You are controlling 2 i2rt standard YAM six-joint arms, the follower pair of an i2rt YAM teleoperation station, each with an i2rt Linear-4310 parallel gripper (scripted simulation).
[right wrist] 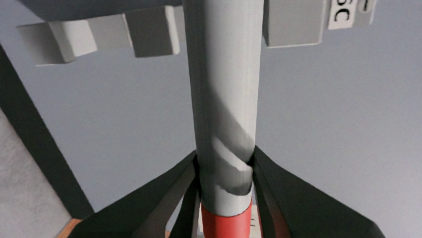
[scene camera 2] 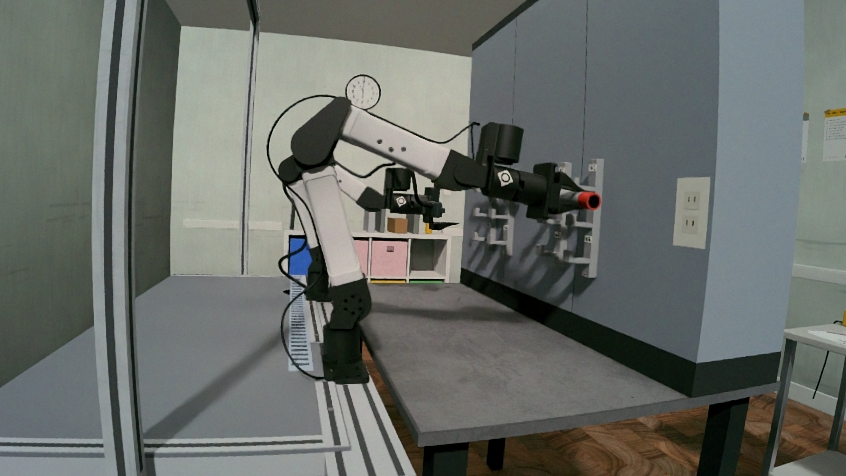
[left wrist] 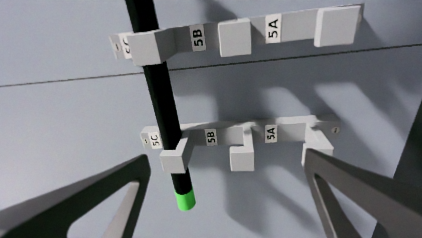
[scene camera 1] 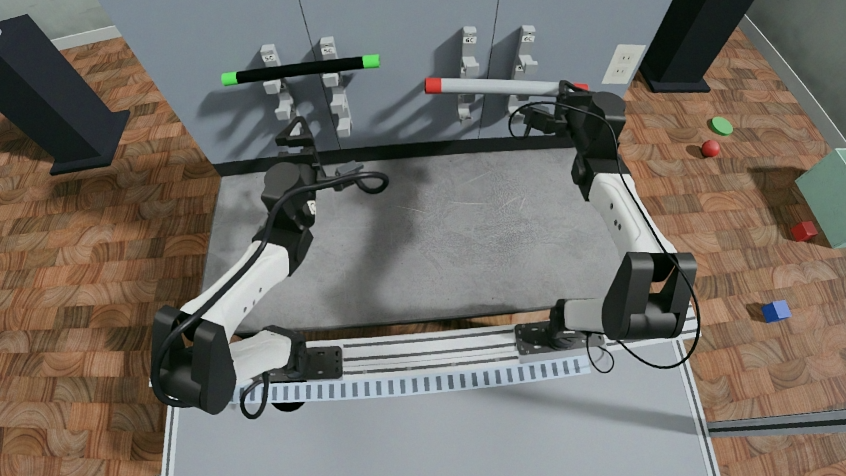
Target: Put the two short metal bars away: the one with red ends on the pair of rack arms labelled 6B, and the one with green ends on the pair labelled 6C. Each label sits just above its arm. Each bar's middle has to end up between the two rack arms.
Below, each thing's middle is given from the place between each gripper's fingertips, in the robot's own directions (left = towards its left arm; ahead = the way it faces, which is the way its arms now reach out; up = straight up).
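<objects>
The red-ended bar (scene camera 1: pixel 432 85) is 120 mm to the left of my right hand and 10 mm above it. From my right hand, the outlet plate (scene camera 2: pixel 699 184) is 190 mm to the right, 90 mm ahead and 10 mm below, whereas the rack strip (scene camera 1: pixel 468 67) is 190 mm to the left, 60 mm ahead and 30 mm below. The green-ended bar (scene camera 1: pixel 372 61) is 530 mm to the left of my right hand, 80 mm ahead of it and 40 mm above it.
My left hand is 70 mm below the green-ended bar and 120 mm short of it. Counted from my left hand, the red-ended bar is 410 mm to the right, 50 mm ahead and 30 mm above. The outlet plate is 720 mm to the right of my left hand, 140 mm ahead of it and 20 mm above it, and the rack strip is 340 mm to the right of my left hand, 110 mm ahead of it and 10 mm below it.
</objects>
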